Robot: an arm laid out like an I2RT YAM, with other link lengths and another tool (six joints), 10 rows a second.
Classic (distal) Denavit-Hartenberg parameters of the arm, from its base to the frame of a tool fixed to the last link. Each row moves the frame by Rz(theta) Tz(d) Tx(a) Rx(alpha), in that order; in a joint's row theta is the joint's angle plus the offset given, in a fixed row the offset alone. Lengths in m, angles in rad.
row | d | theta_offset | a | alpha
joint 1 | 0.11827 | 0 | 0.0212 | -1.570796
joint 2 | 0 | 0 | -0.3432 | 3.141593
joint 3 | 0 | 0.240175 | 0.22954 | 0
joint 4 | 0.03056 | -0.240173 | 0.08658 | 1.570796
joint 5 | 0.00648 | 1.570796 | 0 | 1.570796
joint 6 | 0.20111 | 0.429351 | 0.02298 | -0.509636
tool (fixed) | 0.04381 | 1.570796 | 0 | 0
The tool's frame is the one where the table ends.
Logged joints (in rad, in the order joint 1, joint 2, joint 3, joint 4, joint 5, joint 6), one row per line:
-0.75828 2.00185 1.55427 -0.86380 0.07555 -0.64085
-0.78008 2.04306 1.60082 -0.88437 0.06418 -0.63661
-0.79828 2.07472 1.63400 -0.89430 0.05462 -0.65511
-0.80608 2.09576 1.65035 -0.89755 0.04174 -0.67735
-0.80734 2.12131 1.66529 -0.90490 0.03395 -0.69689
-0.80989 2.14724 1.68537 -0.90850 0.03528 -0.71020
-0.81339 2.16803 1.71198 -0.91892 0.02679 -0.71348
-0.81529 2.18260 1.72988 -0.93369 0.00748 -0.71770
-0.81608 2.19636 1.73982 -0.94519 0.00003 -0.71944
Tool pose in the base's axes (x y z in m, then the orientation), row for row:
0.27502 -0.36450 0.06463 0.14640 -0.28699 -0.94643 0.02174
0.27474 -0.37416 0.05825 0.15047 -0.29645 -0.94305 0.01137
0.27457 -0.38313 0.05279 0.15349 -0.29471 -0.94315 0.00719
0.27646 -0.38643 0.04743 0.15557 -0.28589 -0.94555 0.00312
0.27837 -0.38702 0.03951 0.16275 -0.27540 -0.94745 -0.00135
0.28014 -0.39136 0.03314 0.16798 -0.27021 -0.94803 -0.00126
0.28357 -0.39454 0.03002 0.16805 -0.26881 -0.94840 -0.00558
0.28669 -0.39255 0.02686 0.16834 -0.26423 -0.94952 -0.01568
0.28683 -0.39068 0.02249 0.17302 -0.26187 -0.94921 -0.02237
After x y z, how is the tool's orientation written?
As a quaternion, w x y z.
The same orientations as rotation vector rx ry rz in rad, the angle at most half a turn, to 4 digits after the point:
-0.8262 -2.7245 0.0626
-0.8515 -2.7086 0.0327
-0.8450 -2.7044 0.0206
-0.8188 -2.7081 0.0089
-0.7856 -2.7028 -0.0039
-0.7686 -2.6966 -0.0036
-0.7646 -2.6976 -0.0159
-0.7514 -2.7003 -0.0446
-0.7428 -2.6925 -0.0635

